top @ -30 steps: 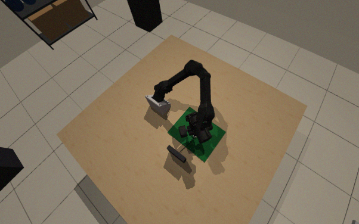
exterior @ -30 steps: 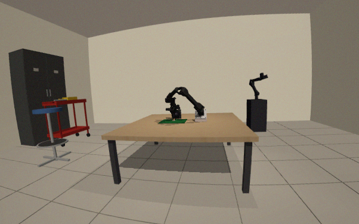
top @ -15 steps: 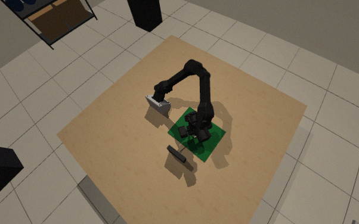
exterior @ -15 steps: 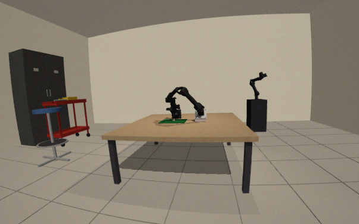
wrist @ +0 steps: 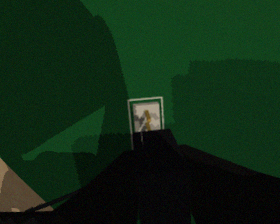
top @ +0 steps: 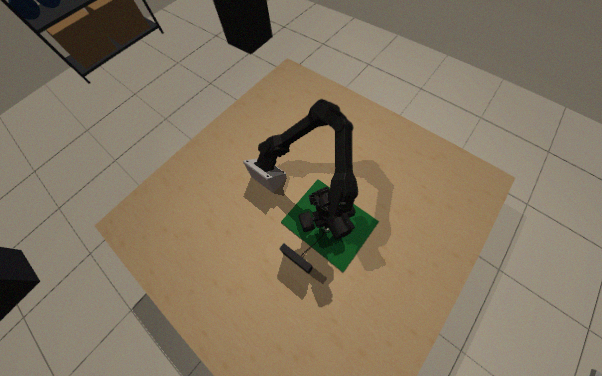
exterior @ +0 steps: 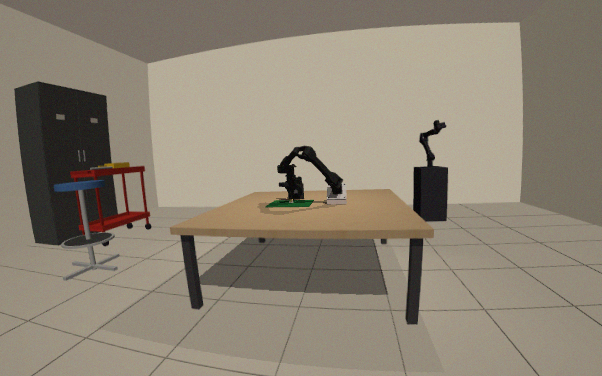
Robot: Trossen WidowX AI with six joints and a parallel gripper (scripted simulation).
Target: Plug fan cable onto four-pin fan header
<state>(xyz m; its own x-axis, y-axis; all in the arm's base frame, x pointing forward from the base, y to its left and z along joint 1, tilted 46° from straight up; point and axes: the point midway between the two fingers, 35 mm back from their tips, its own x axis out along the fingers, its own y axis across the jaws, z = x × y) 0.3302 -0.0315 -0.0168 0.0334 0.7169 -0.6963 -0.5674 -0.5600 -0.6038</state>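
Now: gripper tip 6 cm above the white four-pin header. From my gripper tip the other things lie so: black fan (17 cm to the right); black fan plug (1 cm ahead, 1 cm above); green board (2 cm to the left, 7 cm below).
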